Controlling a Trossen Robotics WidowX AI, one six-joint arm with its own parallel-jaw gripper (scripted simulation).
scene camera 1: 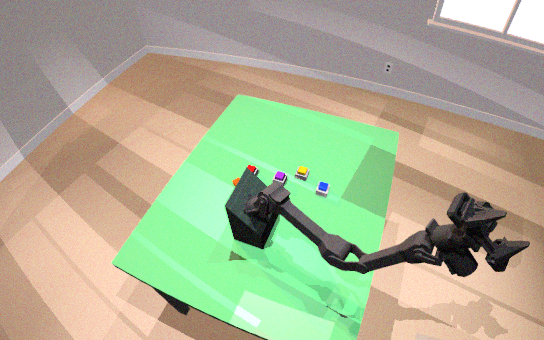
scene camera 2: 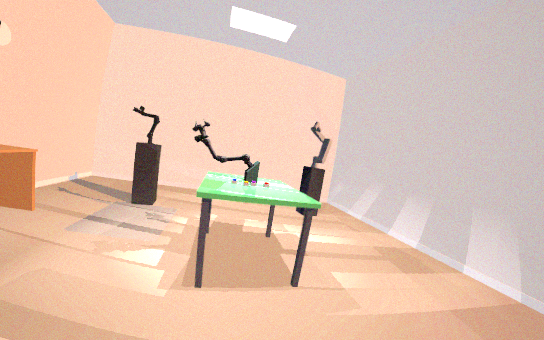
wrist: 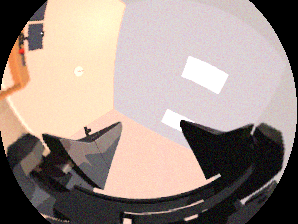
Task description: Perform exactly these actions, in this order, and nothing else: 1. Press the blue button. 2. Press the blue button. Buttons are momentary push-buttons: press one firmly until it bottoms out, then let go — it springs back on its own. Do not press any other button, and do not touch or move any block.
Labels:
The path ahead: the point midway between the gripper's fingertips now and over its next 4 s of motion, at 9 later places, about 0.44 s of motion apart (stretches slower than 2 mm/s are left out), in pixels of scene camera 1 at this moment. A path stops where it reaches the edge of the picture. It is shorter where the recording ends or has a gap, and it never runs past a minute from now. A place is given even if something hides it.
My gripper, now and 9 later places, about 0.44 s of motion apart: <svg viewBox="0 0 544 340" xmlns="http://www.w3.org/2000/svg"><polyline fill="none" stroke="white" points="517,229 471,120 382,57 339,104 326,164 324,181 324,181 324,184 323,186 323,186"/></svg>

